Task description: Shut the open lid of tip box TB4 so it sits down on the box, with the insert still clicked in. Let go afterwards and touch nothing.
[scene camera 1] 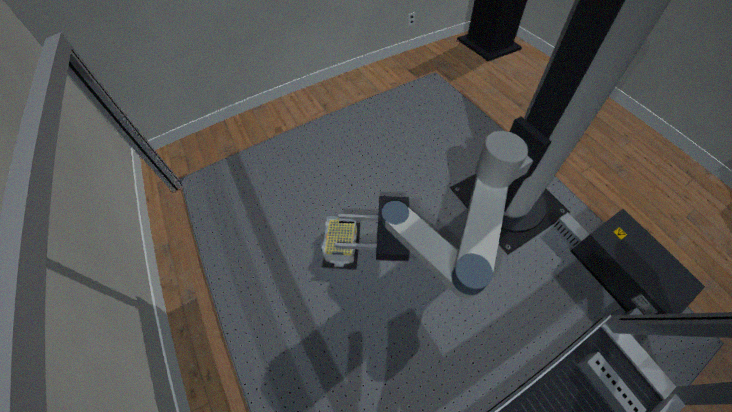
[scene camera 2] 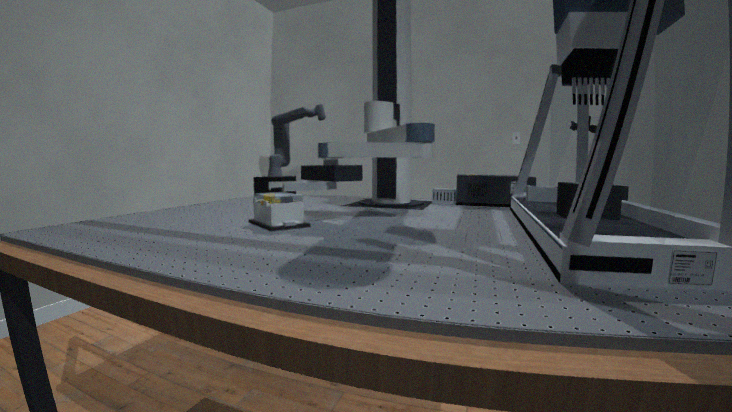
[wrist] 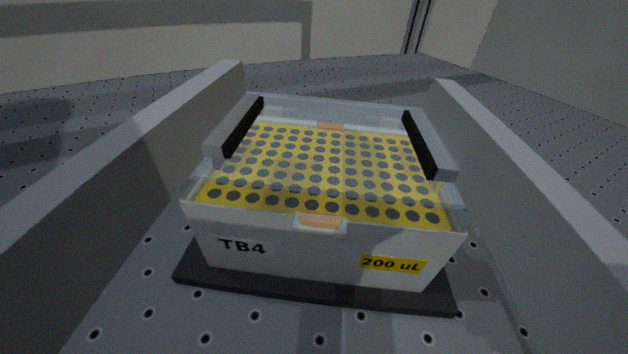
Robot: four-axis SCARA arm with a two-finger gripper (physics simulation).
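Seen in the pictures: gripper, between the fingertips: (scene camera 1: pixel 337 230) (scene camera 2: pixel 275 186) (wrist: pixel 334 90); arm's base, origin of its link: (scene camera 1: pixel 508 201) (scene camera 2: pixel 391 206).
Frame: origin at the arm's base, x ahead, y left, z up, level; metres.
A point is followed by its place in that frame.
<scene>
Tip box TB4 (scene camera 1: pixel 339 259) {y -0.095, x 0.606, z 0.041 m} (scene camera 2: pixel 279 213) {y -0.107, x 0.625, z 0.050 m} (wrist: pixel 300 255) {y -0.116, x 0.543, z 0.045 m} is white and stands upright on a dark base (wrist: pixel 320 295) {y -0.122, x 0.530, z 0.021 m}. Its clear lid (wrist: pixel 340 106) {y -0.167, x 0.597, z 0.090 m} lies over the box, with its front tab over the orange front clip (wrist: pixel 320 221) {y -0.120, x 0.535, z 0.077 m}. The yellow insert (scene camera 1: pixel 340 235) {y -0.150, x 0.570, z 0.070 m} (scene camera 2: pixel 268 198) {y -0.192, x 0.546, z 0.075 m} (wrist: pixel 320 161) {y -0.144, x 0.577, z 0.070 m} shows through the lid and looks level inside the box. My gripper (scene camera 1: pixel 337 229) {y -0.148, x 0.577, z 0.109 m} (wrist: pixel 334 90) {y -0.148, x 0.577, z 0.109 m} is shut to a narrow stance with nothing held. Its two black-padded fingertips are over the left and right parts of the lid. Whether they touch it is unclear. They hide the insert's side edges.
A grey perforated deck (scene camera 1: pixel 358 148) {y -0.478, x 0.332, z 0.013 m} (scene camera 2: pixel 450 301) {y 0.312, x 0.943, z 0.013 m} surrounds the box. A dark case (scene camera 1: pixel 660 261) {y 0.426, x -0.153, z 0.128 m} (scene camera 2: pixel 481 190) {y 0.345, x -0.034, z 0.073 m} and a white-framed machine (scene camera 2: pixel 609 258) {y 0.512, x 0.851, z 0.049 m} stand to the right. A dark jointed arm (scene camera 2: pixel 280 138) shows behind the box in the second scene view.
</scene>
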